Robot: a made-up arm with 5 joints.
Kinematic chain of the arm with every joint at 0, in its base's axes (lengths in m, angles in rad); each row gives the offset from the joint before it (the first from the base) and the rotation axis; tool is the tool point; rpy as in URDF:
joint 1: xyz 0 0 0.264 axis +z
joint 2: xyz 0 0 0 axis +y
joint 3: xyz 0.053 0 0.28 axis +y
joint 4: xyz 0.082 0 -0.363 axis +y
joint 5: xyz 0.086 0 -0.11 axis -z
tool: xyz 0 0 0 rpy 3.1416 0 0
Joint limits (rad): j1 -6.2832..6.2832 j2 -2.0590..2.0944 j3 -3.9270..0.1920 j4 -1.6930..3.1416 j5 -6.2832..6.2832
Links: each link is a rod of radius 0.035 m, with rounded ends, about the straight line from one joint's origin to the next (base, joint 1, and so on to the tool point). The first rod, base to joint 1, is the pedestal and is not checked.
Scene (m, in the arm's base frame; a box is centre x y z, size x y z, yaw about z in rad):
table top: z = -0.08
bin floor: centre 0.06 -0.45 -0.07 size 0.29 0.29 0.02 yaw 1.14
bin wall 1: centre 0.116 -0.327 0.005 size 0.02 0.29 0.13 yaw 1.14
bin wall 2: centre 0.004 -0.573 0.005 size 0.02 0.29 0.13 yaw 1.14
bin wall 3: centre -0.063 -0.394 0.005 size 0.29 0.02 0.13 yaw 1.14
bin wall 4: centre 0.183 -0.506 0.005 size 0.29 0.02 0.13 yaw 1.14
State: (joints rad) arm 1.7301 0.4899 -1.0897 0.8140 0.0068
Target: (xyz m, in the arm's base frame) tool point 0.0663 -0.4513 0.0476
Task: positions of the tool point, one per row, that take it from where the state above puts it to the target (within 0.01 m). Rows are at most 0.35 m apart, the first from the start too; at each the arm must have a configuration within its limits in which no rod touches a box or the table.
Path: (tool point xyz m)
1: -0.0972 0.6101 0.3431
2: -0.0930 0.5889 0.6194
3: -0.0682 0.4355 0.8652
4: -0.0281 0.1812 1.0168
5: 0.0177 -0.1149 1.0360
6: 0.0584 -0.3836 0.9216
7: 0.0855 -0.5664 0.7075
8: 0.0946 -0.6320 0.4513
9: 0.0864 -0.5830 0.2152
10: 0.0663 -0.4513 0.0476

